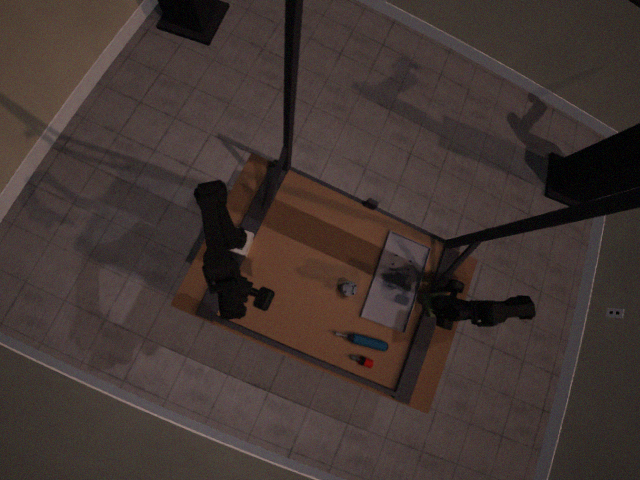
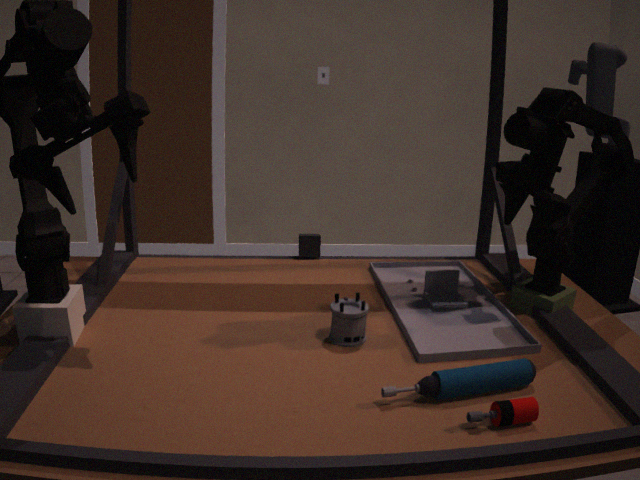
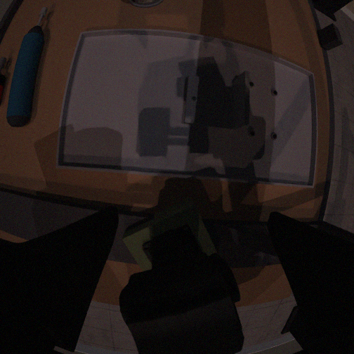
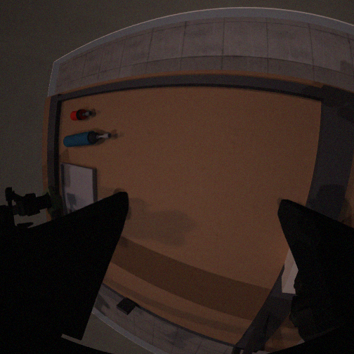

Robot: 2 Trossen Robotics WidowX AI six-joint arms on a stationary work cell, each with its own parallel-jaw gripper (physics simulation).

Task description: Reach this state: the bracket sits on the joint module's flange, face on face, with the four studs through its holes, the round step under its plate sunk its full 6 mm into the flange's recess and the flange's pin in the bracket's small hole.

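Places are measured from the left arm's base along level axes (x ahead, y left, z up), in centimetres.
Where they show: left gripper, between the fingertips: [image 1: 435, 300] [image 2: 517, 233]; right gripper, between the fingertips: [image 1: 255, 298] [image 2: 103, 198]; left arm's base, origin of its link: [image 2: 545, 287]; right arm's base, origin of its link: [image 1: 237, 240] [image 2: 48, 295].
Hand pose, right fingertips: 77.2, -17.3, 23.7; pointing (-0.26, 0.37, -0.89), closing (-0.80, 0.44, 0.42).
Note:
Each offset is from my right fingertips to the centre of the thing, as dx, dy, dz.
The grey round joint module {-37.3, +3.4, -24.3} [image 1: 347, 288] [image 2: 347, 325] stands upright on the table left of the tray, its black studs pointing up and bare. The grey bracket {-61.5, +3.9, -24.8} [image 2: 440, 283] [image 3: 189, 107] lies in the tray apart from the module, one plate standing upright; shadow hides its lower shape and its holes and step cannot be made out. My left gripper [image 2: 508, 219] [image 3: 197, 218] is open and empty, raised near its green base beyond the tray's edge, away from the bracket. My right gripper [image 2: 103, 196] [image 4: 207, 204] is open and empty, high over the opposite side of the table.
The shallow grey tray {-61.1, +4.0, -27.2} [image 1: 379, 315] [image 2: 478, 343] also holds several small dark pieces. A blue-handled driver {-39.5, +26.4, -26.0} [image 1: 368, 341] [image 2: 480, 379] [image 3: 24, 77] [image 4: 79, 139] and a short red-handled driver {-38.0, +34.8, -26.3} [image 1: 365, 361] [image 2: 516, 411] [image 4: 78, 115] lie near the front right. Dark frame posts rise at the table's back corners.

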